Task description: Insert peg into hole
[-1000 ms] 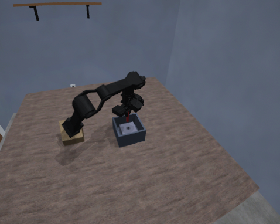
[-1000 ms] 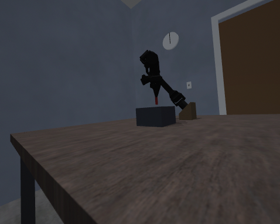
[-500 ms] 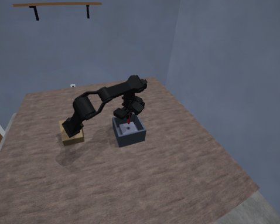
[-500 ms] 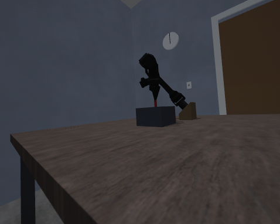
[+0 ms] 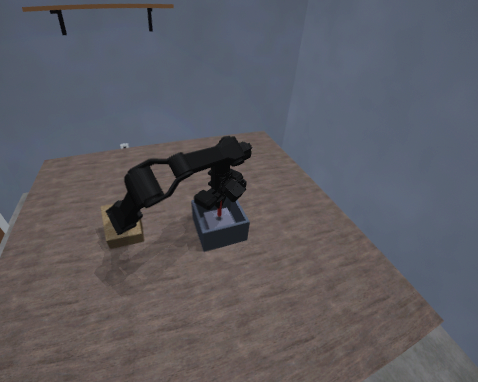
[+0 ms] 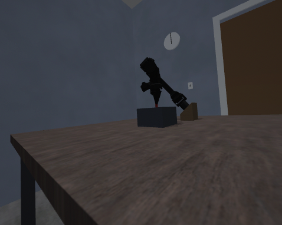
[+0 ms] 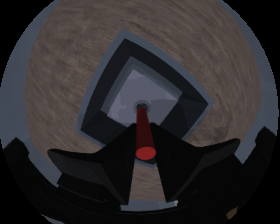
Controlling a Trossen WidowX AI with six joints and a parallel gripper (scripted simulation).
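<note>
Now: hand 11 cm above the grey plate. Also, from my hand: box (12 cm below); then red peg (4 cm below).
</note>
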